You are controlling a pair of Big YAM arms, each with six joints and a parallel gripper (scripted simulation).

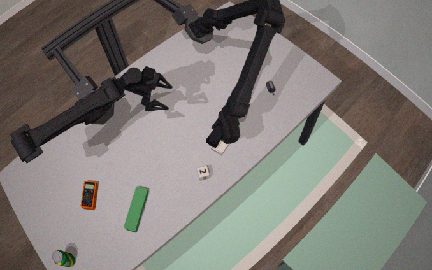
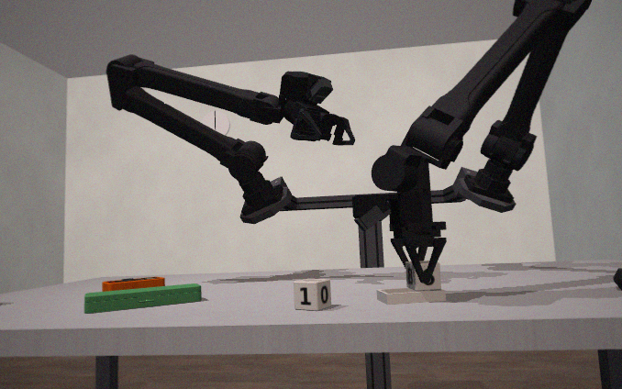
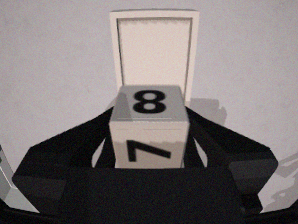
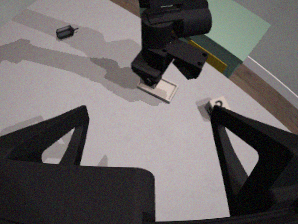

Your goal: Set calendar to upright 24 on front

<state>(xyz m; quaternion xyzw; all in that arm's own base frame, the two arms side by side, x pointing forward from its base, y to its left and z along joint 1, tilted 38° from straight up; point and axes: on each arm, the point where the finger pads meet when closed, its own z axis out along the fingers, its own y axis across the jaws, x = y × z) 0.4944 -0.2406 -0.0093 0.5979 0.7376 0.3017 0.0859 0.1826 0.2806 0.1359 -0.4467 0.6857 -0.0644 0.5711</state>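
My left gripper is now 3 cm above the calendar tray and 2 cm to the left of it. Round my left hand: green box 50 cm to the right, 4 cm behind, 3 cm below; then dark object 36 cm to the left, 3 cm behind, 2 cm below.
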